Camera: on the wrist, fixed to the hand. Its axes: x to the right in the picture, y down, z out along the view.
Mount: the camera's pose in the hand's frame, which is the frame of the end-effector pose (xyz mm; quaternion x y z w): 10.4 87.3 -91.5 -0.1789 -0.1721 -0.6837 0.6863
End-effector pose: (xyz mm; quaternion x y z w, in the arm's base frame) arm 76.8 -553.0 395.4 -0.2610 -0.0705 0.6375 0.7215
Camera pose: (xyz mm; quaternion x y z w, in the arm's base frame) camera 41.3 -564.8 274.1 -0.1503 -0.4650 -0.0235 0.8721
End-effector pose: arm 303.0 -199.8 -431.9 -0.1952 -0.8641 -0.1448 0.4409
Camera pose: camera 402.6 -159.3 -364.5 0.3530 -0.7764 -0.5218 0.0200
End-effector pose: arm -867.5 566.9 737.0 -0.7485 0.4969 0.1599 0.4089
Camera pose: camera -954.4 475.0 746.9 -0.8991 -0.2697 0.0479 0.3416
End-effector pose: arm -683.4 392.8 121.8 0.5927 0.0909 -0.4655 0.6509
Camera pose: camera -575.7 454.1 149.1 0.1481 0.4389 -0.8502 0.2501
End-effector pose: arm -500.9 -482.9 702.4 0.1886 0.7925 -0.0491 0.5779
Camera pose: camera -554.7 -372.6 734.9 -0.5242 0.5821 -0.3195 0.5332
